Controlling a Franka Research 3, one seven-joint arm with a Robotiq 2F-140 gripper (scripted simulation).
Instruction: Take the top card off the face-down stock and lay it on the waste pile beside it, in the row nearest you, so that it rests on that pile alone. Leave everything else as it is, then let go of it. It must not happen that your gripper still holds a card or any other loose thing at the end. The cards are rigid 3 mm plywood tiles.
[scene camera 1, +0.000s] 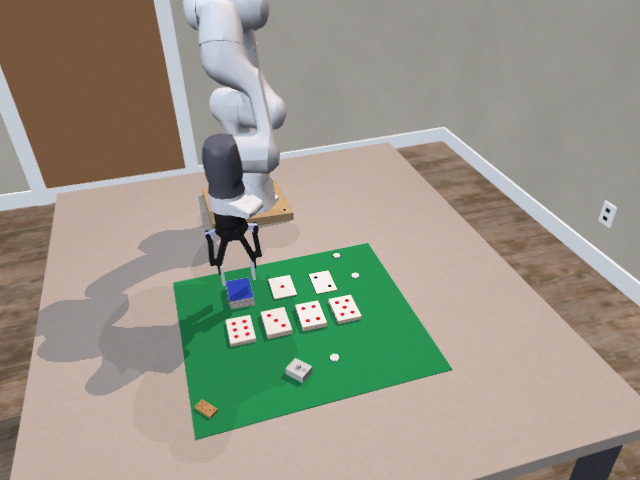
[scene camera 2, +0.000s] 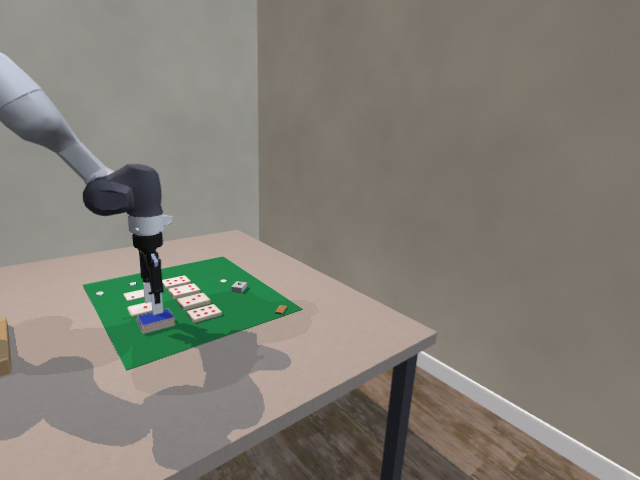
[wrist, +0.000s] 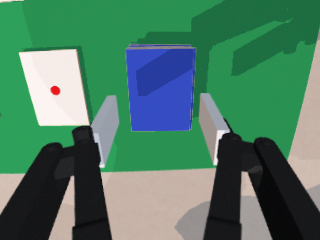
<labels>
my gripper: scene camera 1; scene camera 2; wrist 158, 108
same spot on my gripper: (scene camera 1: 210, 235) = (scene camera 2: 156, 258)
</labels>
